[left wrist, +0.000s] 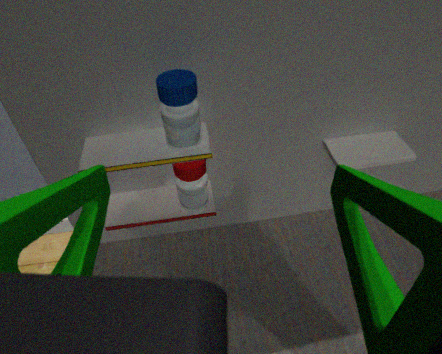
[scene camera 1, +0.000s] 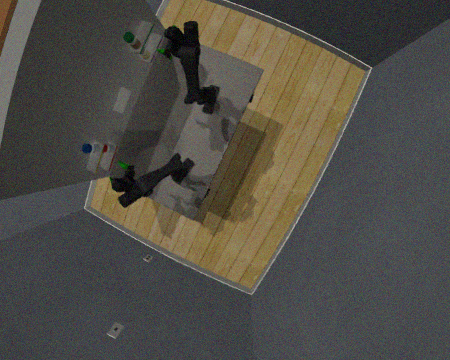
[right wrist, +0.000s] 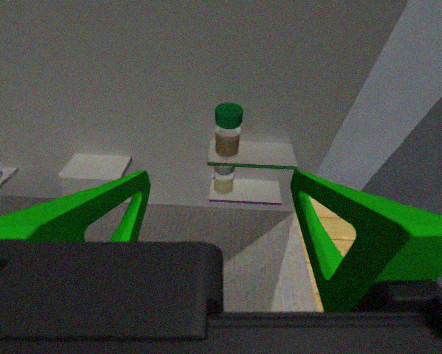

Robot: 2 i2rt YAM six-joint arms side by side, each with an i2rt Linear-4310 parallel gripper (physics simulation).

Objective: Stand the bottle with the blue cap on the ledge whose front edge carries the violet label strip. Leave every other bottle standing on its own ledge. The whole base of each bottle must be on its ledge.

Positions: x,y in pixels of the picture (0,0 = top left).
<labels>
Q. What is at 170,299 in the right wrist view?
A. The right gripper.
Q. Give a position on a yellow-strip ledge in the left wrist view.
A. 139,146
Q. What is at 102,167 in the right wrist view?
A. A plain white ledge.
</labels>
